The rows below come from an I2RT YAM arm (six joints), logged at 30 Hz.
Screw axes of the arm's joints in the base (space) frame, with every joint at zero. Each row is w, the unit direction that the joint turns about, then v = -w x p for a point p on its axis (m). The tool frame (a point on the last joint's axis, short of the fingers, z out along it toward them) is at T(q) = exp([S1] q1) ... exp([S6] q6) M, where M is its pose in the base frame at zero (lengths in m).
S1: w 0 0 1 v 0.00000 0.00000 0.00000
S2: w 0 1 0 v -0.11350 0.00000 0.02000
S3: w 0 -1 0 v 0.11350 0.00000 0.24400
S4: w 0 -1 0 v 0.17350 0.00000 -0.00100
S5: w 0 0 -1 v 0.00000 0.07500 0.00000
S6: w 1 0 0 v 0.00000 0.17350 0.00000
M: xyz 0.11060 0.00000 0.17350 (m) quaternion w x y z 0.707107 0 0.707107 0
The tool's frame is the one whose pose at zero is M.
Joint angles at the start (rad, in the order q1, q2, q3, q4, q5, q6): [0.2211, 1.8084, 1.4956, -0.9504, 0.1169, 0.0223]
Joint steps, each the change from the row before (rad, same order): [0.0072, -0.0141, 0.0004, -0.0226, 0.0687, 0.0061]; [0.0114, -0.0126, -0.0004, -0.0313, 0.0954, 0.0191]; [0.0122, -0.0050, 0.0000, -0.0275, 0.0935, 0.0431]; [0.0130, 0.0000, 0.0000, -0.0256, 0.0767, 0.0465]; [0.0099, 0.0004, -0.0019, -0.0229, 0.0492, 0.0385]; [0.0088, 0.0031, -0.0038, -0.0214, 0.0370, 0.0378]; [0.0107, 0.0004, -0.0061, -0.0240, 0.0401, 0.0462]
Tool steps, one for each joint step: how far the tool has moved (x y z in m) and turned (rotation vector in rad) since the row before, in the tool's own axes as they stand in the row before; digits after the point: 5 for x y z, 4 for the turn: [0.00270, -0.00053, -0.00566, 0.0667, 0.0053, -0.0019]; [0.00381, -0.00033, -0.00536, 0.0927, 0.0126, 0.0040]; [0.00306, 0.00017, -0.00309, 0.0912, 0.0113, 0.0247]; [0.00267, 0.00128, -0.00176, 0.0752, 0.0099, 0.0246]; [0.00276, 0.00125, -0.00100, 0.0493, 0.0104, 0.0184]; [0.00287, 0.00184, 0.00027, 0.0386, 0.0131, 0.0163]; [0.00373, 0.00180, -0.00051, 0.0420, 0.0107, 0.0211]
